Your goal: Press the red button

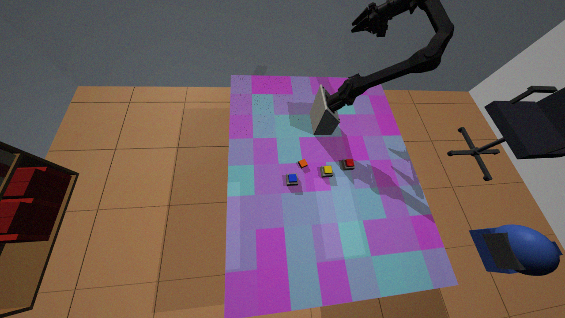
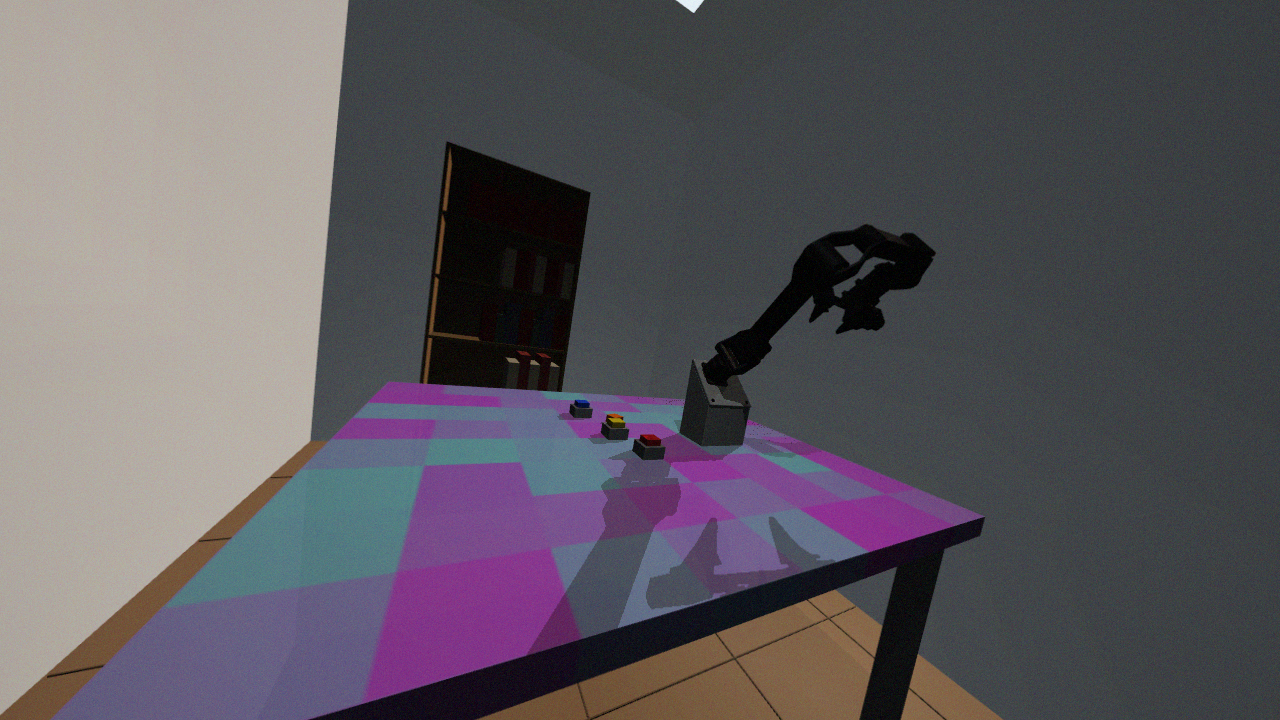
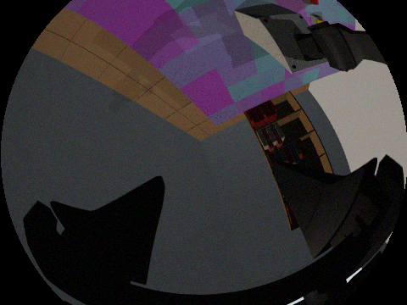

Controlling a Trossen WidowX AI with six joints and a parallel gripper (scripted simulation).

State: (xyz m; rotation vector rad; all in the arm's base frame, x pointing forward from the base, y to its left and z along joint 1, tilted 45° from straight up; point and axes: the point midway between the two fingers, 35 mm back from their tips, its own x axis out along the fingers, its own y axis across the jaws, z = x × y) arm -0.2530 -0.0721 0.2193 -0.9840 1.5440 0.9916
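My gripper tip is now 49 cm short of the red button, 31 cm above it and 3 cm to the right of it. From my gripper tip the other things lie so: yellow button: 52 cm ahead, 31 cm below, 8 cm to the right; small orange block: 48 cm ahead, 33 cm below, 18 cm to the right; blue button: 56 cm ahead, 31 cm below, 24 cm to the right.
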